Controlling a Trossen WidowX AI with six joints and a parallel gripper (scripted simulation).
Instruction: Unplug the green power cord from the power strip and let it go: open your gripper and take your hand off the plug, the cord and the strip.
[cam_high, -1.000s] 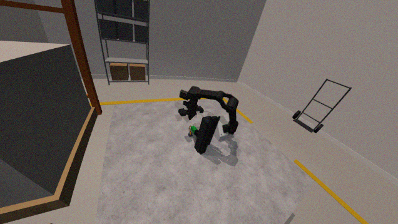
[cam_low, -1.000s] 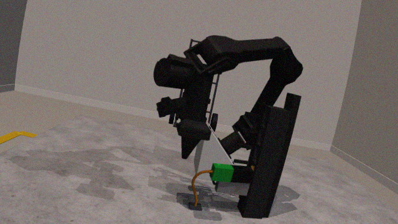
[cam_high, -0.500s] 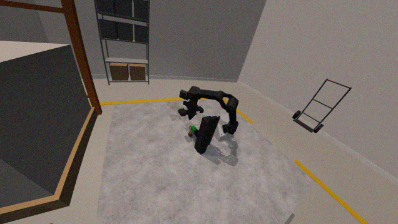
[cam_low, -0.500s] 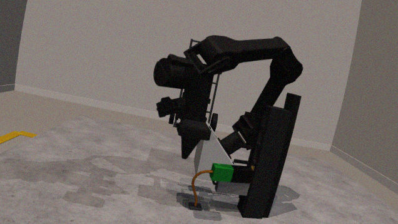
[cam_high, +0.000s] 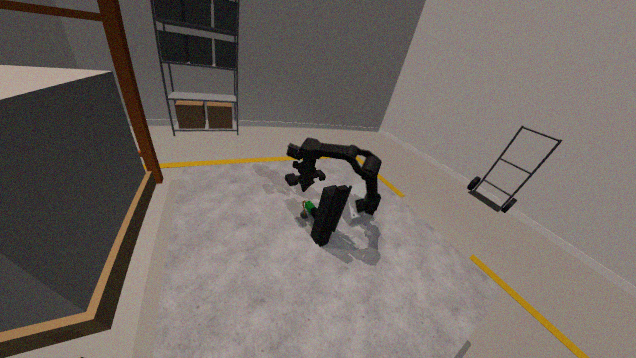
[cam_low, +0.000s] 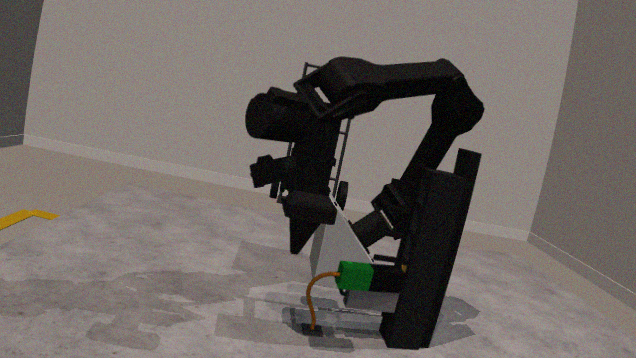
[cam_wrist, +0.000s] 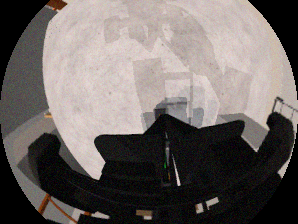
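Now: gripper tip 110 mm to the right of the green plug and 10 mm above it.
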